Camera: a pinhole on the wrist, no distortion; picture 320 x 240 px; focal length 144.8 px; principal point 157.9 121.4 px. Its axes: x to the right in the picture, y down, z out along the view. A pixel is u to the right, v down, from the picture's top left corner.
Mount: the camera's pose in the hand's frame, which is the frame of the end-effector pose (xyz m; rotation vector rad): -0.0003 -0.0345 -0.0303 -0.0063 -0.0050 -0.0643
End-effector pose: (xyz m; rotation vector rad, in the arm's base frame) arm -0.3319 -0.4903 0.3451 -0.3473 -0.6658 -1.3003
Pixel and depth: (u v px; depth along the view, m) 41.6 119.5 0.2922
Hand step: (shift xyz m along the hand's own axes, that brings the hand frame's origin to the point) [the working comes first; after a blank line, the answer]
In the camera's frame: -0.2347 -0.0038 0.2922

-0.2361 -0.0214 0.2607
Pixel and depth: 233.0 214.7 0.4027
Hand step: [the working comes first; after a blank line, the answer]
In the camera's frame: 0.2089 0.2595 0.4027

0.2229 0.2136 0.3719
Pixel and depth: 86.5 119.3 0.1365
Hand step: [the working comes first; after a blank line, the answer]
In the camera's frame: -0.0673 -0.0020 0.1365

-0.0682 -0.0313 0.1059
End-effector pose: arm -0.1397 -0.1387 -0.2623 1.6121 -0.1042 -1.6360
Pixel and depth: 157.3 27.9 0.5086
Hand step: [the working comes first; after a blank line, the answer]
In the camera's frame: -0.0021 -0.3284 0.5086

-0.0259 -0.3588 0.4803
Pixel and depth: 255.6 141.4 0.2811
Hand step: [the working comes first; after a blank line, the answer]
In the camera's frame: 0.1897 0.0388 0.2811

0.1901 -0.0061 0.2515
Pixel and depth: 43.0 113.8 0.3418
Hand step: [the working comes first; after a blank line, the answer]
In the camera's frame: -0.2712 -0.0179 0.3418

-0.2737 -0.0328 0.3102
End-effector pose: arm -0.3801 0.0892 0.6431 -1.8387 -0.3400 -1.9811
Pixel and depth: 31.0 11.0 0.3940
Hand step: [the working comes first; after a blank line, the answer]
In the camera's frame: -0.3453 -0.3004 0.3940

-0.3661 -0.3095 0.3637
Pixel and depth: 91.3 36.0 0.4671
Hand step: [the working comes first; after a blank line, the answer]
In the camera's frame: -0.2148 -0.2755 0.4671

-0.2346 -0.2926 0.4374
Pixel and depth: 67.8 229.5 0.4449
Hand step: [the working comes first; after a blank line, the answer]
In the camera's frame: -0.2768 0.3321 0.4449

-0.2573 0.3176 0.4111
